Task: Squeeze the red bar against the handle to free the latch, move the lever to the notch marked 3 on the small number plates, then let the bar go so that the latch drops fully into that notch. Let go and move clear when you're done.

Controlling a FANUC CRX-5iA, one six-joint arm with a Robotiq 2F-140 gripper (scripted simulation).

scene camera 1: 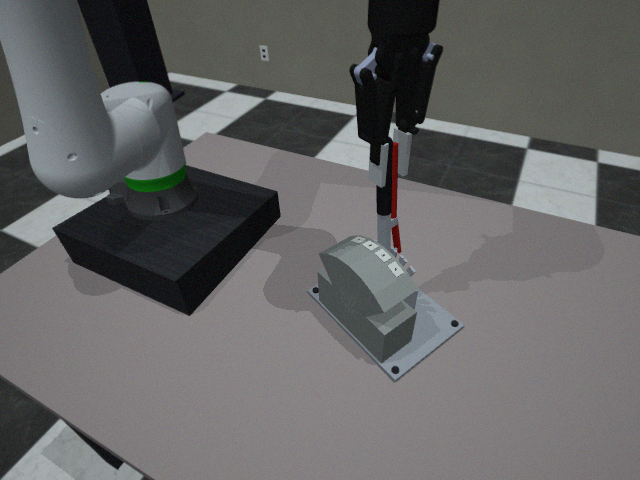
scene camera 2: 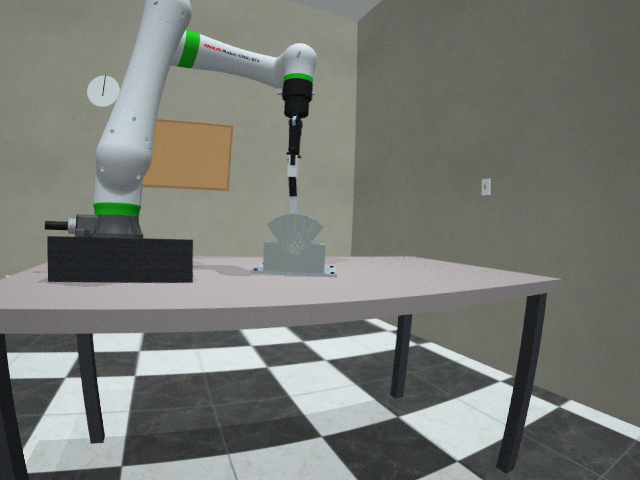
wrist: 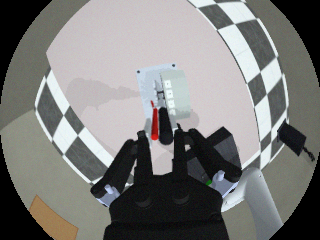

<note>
I see my gripper (scene camera 1: 387,177) and a notched quadrant (scene camera 1: 360,278).
My gripper shows as well in scene camera 2 (scene camera 2: 292,177) and in the wrist view (wrist: 161,122). The notched quadrant shows as well in scene camera 2 (scene camera 2: 296,252) and in the wrist view (wrist: 176,90).
</note>
